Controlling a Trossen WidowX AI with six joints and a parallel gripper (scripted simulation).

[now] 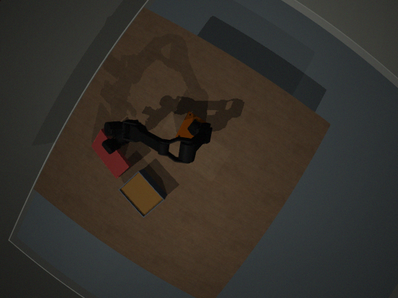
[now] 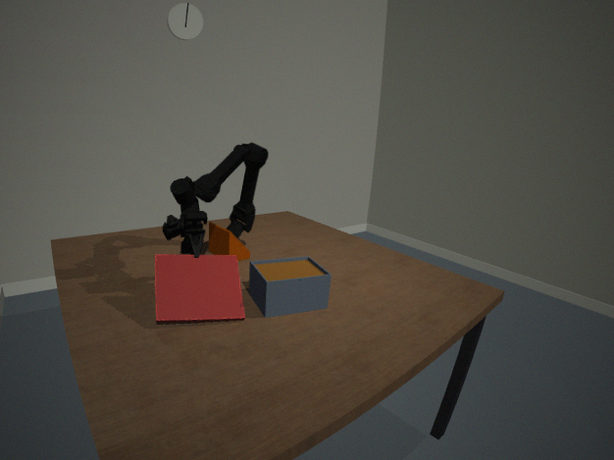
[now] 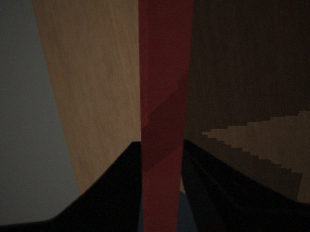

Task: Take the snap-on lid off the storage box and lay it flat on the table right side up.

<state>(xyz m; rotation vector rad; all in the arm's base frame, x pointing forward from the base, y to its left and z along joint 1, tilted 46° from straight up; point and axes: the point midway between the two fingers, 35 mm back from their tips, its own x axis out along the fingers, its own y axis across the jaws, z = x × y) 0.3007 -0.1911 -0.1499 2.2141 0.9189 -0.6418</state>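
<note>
Right now my gripper tip is 60 mm short of the red lid, 20 mm to the left of it and 50 mm above it. Round my gripper tip: blue-grey storage box 110 mm ahead, 240 mm to the left, 70 mm below.
</note>
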